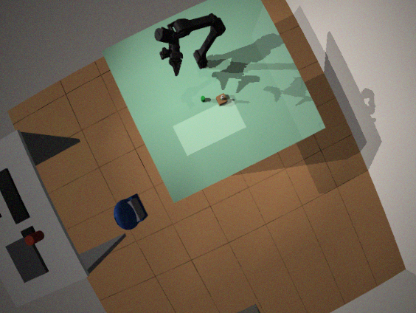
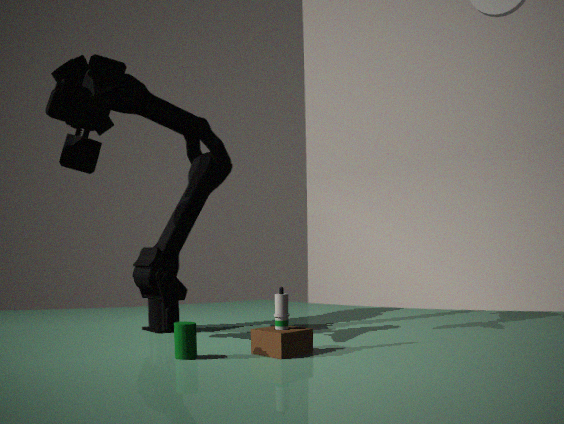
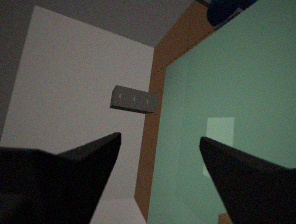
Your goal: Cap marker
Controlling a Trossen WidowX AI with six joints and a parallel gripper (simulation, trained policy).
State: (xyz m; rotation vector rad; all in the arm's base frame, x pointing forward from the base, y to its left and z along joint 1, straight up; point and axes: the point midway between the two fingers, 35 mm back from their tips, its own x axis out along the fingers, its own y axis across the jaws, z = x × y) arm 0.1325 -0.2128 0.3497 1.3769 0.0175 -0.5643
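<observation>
Now: the green cap 90 mm ahead of my gripper tip, 110 mm to the left of it and 310 mm below it. Also, from my gripper tip: brown holder block (150 mm ahead, 230 mm to the left, 320 mm below).
</observation>
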